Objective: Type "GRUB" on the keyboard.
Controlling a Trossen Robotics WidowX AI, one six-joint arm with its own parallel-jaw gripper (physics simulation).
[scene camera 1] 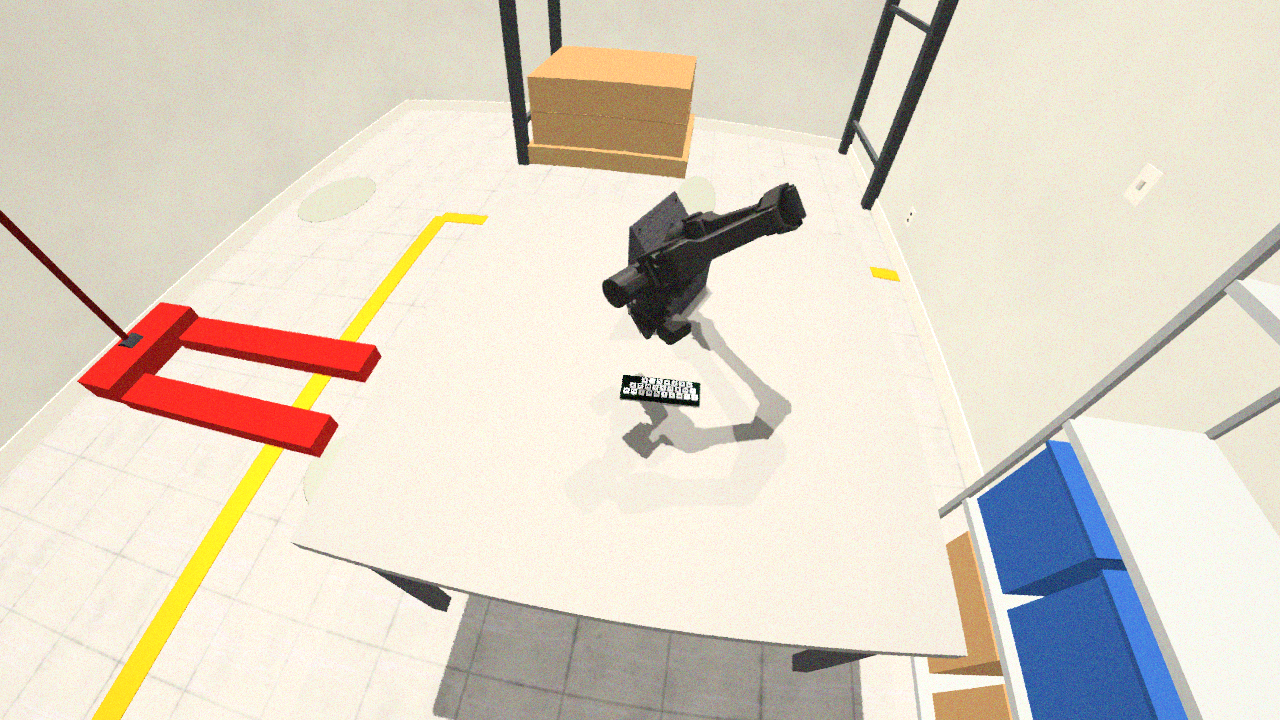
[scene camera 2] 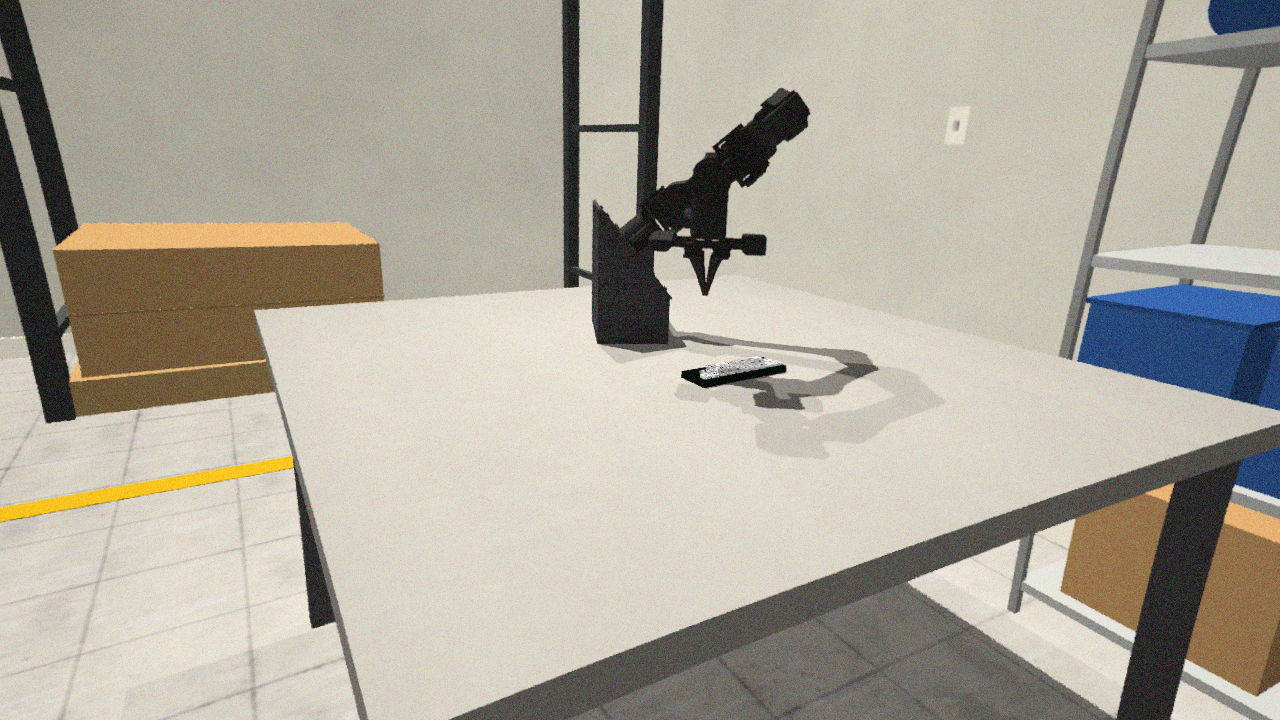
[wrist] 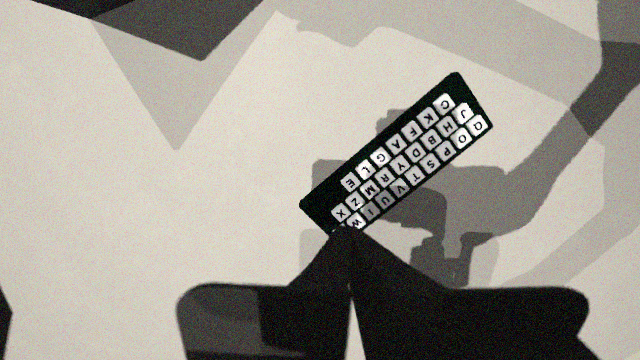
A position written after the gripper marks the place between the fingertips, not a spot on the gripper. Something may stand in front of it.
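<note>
There's a black keyboard [scene camera 2: 693, 375] here, and in the wrist view you'd find the keyboard [wrist: 318, 204] as well. As for the gripper [scene camera 2: 705, 295], it's in scene camera 1 too, that's the gripper [scene camera 1: 647, 338], and the wrist view also has the gripper [wrist: 345, 235].
</note>
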